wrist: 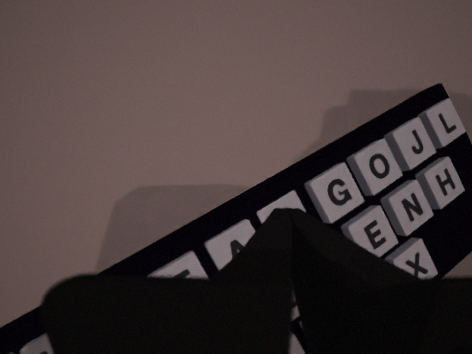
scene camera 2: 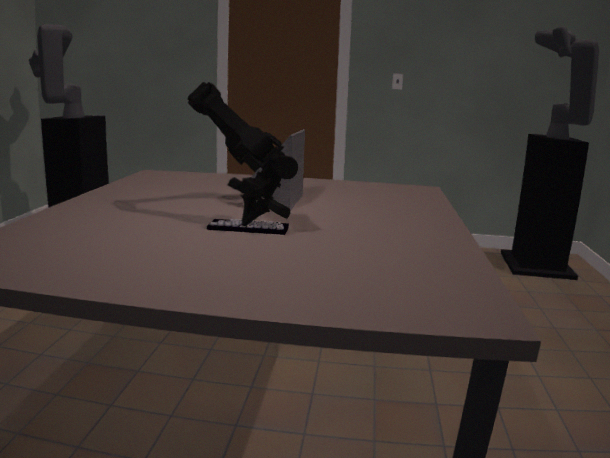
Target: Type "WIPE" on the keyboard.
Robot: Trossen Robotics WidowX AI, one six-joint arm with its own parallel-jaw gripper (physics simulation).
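Frame: origin at the arm's base, x right, y ahead, z up, level; metres.
Seen in the pictures: gripper, fingertip midpoint: [wrist: 285, 221] [scene camera 2: 243, 225].
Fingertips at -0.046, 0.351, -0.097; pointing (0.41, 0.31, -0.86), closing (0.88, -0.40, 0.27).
Observation:
Offsets run from my fingertips to a thing's top centre, as dx, dy, dz. Level surfaces: height alone.
The keyboard @(-0.007, -0.022, +0.003) [scene camera 2: 270, 231] [wrist: 265, 192] is a black slab with raised white letter keys, lying flat on the table. In the wrist view it runs diagonally, with keys G @(+0.021, +0.001, +0.003) [wrist: 340, 192], O @(+0.041, +0.003, +0.003) [wrist: 379, 166], J @(+0.061, +0.005, +0.003) [wrist: 417, 142], L @(+0.081, +0.007, +0.003) [wrist: 446, 123], E @(+0.028, -0.018, +0.003) [wrist: 375, 234], N @(+0.048, -0.017, +0.003) [wrist: 412, 207], H @(+0.068, -0.015, +0.003) [wrist: 444, 181] and X @(+0.040, -0.038, +0.003) [wrist: 416, 264] showing. My gripper [scene camera 2: 245, 223] [wrist: 285, 221] is shut and empty, pointing down. Its tips are at the key between G and the partly covered A @(-0.019, -0.002, +0.002) [wrist: 234, 245]; that key's letter is hidden. Whether they press it I cannot tell. The fingers hide the lower left keys, W and I among them.
A thin grey upright panel [scene camera 2: 296, 170] stands on the table @(dz -0.013) [scene camera 2: 350, 270] behind the arm. Two other grey robot arms [scene camera 2: 51, 65] [scene camera 2: 582, 82] stand on black pedestals beyond the table, at left and right. The table's near edge lies well in front of the keyboard.

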